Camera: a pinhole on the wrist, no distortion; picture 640 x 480 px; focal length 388.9 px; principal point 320.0 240.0 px. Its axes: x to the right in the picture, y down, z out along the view. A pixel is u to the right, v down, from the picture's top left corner.
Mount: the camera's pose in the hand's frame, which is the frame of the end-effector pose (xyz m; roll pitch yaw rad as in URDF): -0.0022 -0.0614 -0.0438 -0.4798 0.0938 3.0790
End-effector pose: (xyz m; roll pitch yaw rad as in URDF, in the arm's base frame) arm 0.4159 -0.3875 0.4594 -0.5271 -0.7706 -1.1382
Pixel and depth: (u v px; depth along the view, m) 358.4 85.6 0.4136
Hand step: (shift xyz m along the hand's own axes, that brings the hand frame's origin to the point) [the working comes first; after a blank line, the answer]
In the camera's frame: 0.0408 -0.1642 0.4136

-0.0870 -0.1014 0.3931
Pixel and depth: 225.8 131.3 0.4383
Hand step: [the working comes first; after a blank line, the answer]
In the camera's frame: -0.1062 -0.1225 0.4383

0.0558 -0.1589 0.4095
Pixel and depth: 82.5 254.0 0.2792
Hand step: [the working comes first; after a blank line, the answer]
In the camera's frame: -0.1705 0.0101 0.2792

0.1359 -0.2081 0.2141
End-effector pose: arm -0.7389 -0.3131 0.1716 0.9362 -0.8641 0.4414
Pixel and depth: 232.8 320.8 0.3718
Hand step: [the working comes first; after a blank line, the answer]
In the camera's frame: -0.0834 0.0772 0.3718

0.0381 -0.3045 0.2569
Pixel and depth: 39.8 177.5 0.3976
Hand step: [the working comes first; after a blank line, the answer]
In the camera's frame: -0.2865 -0.0639 0.3976

0.2388 -0.2036 0.3636
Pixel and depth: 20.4 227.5 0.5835
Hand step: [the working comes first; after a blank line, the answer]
In the camera's frame: -0.4495 -0.0188 0.5835

0.3795 -0.3385 0.5223
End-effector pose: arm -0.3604 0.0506 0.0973 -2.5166 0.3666 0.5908
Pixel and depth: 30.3 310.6 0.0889
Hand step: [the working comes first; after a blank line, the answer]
In the camera's frame: -0.0662 0.0161 0.0889

0.0535 -0.1204 0.0335
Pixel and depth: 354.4 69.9 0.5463
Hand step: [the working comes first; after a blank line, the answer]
In the camera's frame: 0.0483 -0.2389 0.5463

-0.1083 -0.0950 0.5440
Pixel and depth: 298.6 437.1 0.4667
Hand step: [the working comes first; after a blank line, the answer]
In the camera's frame: -0.0257 0.2365 0.4667

-0.0318 -0.4856 0.2621
